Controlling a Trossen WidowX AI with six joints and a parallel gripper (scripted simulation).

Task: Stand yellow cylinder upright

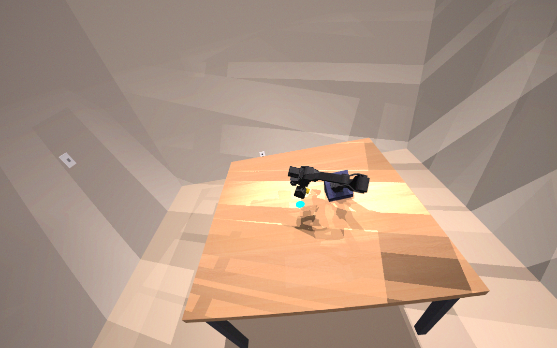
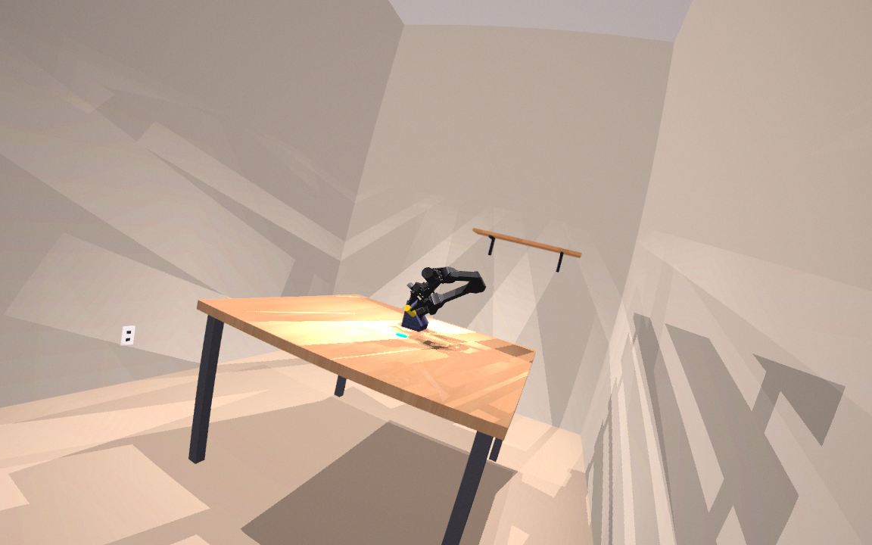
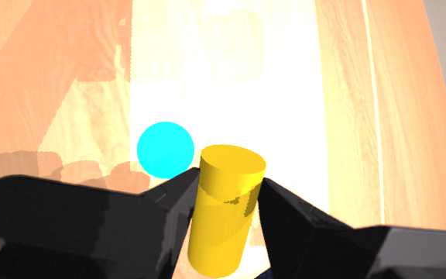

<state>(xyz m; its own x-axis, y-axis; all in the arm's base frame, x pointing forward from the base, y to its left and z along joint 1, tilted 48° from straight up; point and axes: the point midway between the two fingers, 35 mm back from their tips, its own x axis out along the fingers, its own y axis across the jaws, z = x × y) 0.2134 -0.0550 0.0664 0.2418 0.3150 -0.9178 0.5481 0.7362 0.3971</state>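
Right now my gripper tip is 20 mm past the yellow tall cylinder, 10 mm to the right of it and 10 mm above it. Also, from my gripper tip: cyan circle: 20 mm ahead, 130 mm below.
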